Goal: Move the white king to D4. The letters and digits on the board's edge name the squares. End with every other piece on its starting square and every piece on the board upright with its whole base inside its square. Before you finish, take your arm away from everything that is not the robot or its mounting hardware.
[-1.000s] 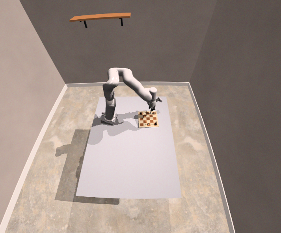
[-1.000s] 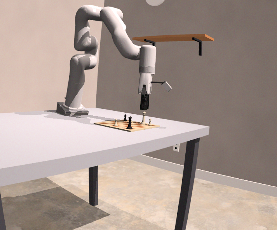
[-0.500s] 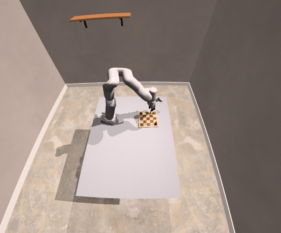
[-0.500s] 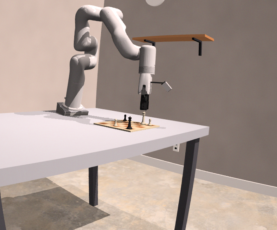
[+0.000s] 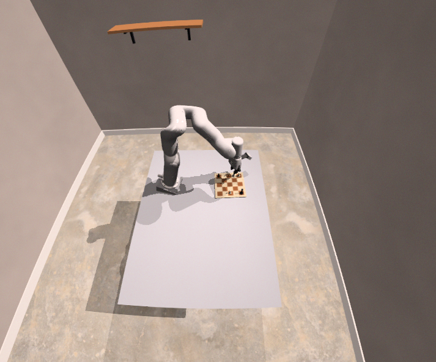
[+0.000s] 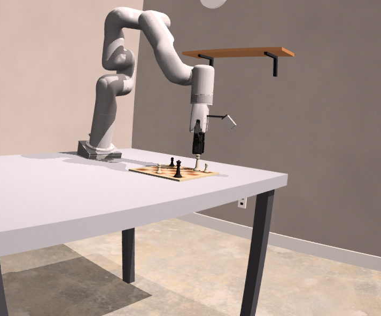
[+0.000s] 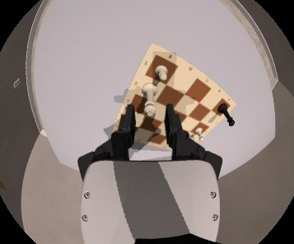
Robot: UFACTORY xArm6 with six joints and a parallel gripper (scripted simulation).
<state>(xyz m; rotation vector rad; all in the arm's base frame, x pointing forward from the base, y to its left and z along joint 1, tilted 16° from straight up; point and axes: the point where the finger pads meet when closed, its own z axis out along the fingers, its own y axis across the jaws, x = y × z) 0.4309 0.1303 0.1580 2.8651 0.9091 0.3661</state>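
My hand is 5 cm above the white king. Also, from my hand: black pawn 11 cm behind, 1 cm to the right, 7 cm below; tall black piece 6 cm ahead, 15 cm to the right, 5 cm below; chessboard 2 cm behind, 8 cm to the right, 8 cm below.
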